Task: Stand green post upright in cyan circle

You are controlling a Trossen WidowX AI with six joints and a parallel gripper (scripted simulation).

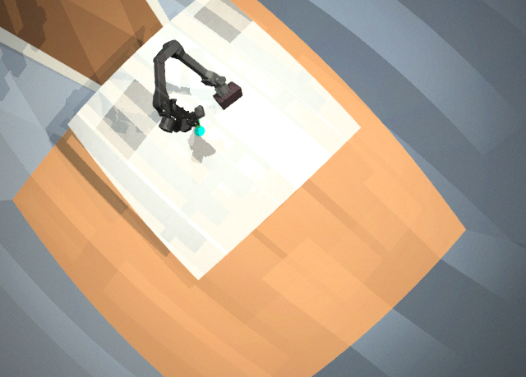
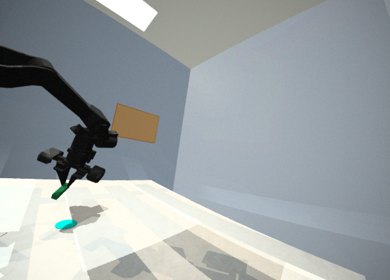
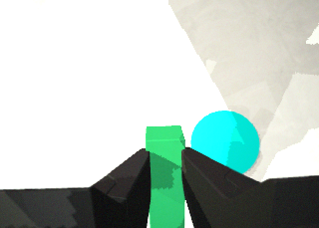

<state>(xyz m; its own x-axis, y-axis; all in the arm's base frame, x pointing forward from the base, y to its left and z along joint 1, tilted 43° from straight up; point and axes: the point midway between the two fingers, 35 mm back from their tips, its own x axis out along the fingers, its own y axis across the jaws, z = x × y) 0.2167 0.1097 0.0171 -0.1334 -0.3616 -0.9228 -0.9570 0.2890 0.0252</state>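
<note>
The cyan circle is 2 cm ahead of my gripper tip, 1 cm to the right of it and 12 cm below it. From my gripper tip the other things lie so: green post: 1 cm behind, 2 cm to the right, 1 cm below.
</note>
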